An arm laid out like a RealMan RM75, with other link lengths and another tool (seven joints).
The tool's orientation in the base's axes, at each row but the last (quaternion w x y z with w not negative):
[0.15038, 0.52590, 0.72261, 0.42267]
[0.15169, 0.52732, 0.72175, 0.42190]
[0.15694, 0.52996, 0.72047, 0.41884]
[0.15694, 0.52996, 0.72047, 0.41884]
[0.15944, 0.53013, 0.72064, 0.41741]
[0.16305, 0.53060, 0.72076, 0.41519]
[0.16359, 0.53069, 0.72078, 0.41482]
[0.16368, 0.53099, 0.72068, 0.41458]
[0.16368, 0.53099, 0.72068, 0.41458]
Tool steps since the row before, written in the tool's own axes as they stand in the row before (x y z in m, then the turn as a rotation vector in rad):
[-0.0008, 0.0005, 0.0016, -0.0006, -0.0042, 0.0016]
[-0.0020, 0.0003, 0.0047, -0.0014, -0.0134, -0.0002]
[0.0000, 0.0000, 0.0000, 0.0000, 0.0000, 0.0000]
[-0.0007, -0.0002, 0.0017, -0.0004, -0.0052, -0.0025]
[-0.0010, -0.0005, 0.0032, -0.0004, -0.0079, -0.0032]
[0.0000, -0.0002, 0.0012, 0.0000, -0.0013, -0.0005]
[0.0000, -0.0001, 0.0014, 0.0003, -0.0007, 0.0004]
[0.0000, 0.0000, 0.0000, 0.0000, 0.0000, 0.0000]
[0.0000, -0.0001, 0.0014, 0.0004, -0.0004, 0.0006]
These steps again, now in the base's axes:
[0.0017, 0.0001, -0.0008, -0.0014, -0.0002, -0.0043]
[0.0041, 0.0004, -0.0030, -0.0081, -0.0025, -0.0105]
[0.0000, 0.0000, 0.0000, 0.0000, 0.0000, 0.0000]
[0.0013, 0.0001, -0.0013, -0.0048, -0.0019, -0.0026]
[0.0022, 0.0004, -0.0025, -0.0070, -0.0024, -0.0043]
[0.0007, 0.0005, -0.0009, -0.0012, -0.0003, -0.0007]
[0.0009, 0.0006, -0.0009, -0.0003, 0.0004, -0.0007]
[0.0000, 0.0000, 0.0000, 0.0000, 0.0000, 0.0000]
[0.0009, 0.0006, -0.0009, 0.0000, 0.0006, -0.0006]

